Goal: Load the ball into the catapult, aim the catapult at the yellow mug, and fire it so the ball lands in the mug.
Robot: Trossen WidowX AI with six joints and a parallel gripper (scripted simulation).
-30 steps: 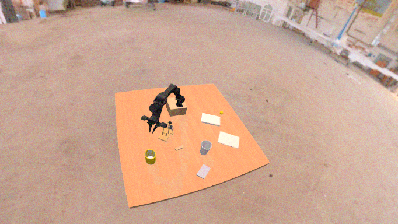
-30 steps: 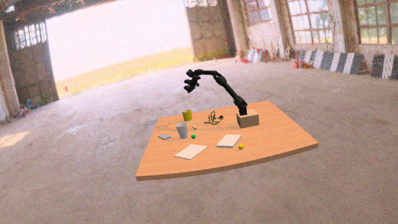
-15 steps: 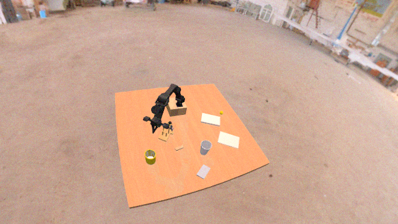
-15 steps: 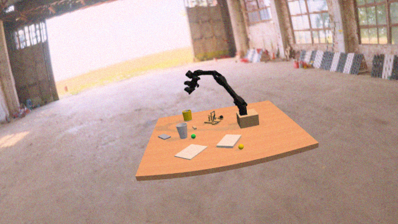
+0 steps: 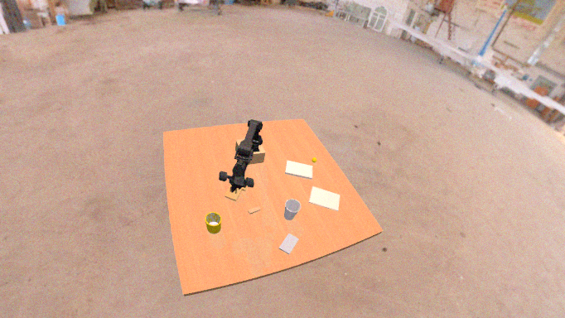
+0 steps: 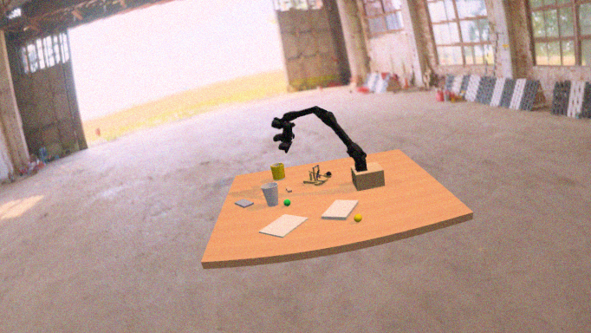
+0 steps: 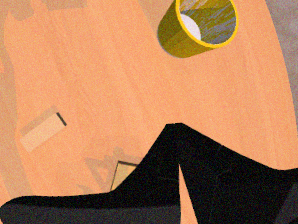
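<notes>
The black ball is 250 mm behind my gripper tip, 140 mm below it and 120 mm to the left of it. Also, from my gripper tip: small wooden block: 190 mm below, 140 mm to the left, 10 mm ahead; yellow mug: 170 mm below, 120 mm to the right, 90 mm ahead; wooden catapult: 190 mm behind, 150 mm below, 100 mm to the left.
</notes>
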